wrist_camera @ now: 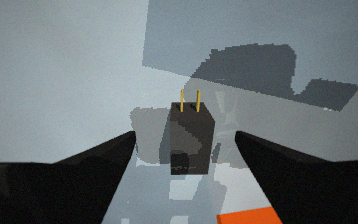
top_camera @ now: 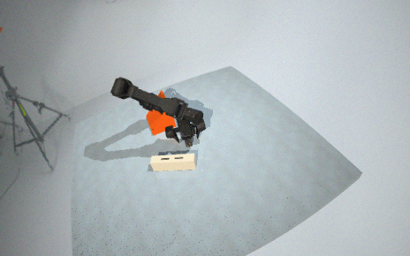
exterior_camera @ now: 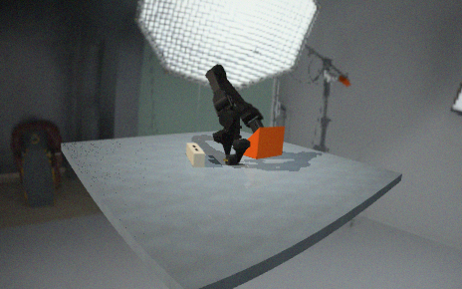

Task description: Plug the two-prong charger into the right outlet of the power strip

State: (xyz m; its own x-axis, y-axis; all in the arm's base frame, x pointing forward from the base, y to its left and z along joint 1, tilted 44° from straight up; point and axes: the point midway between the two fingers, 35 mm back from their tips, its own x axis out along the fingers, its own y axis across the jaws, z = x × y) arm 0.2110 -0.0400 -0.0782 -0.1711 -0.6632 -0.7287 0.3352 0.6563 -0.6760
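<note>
The dark two-prong charger is 2 cm ahead of my gripper tip and 1 cm to the right of it.
</note>
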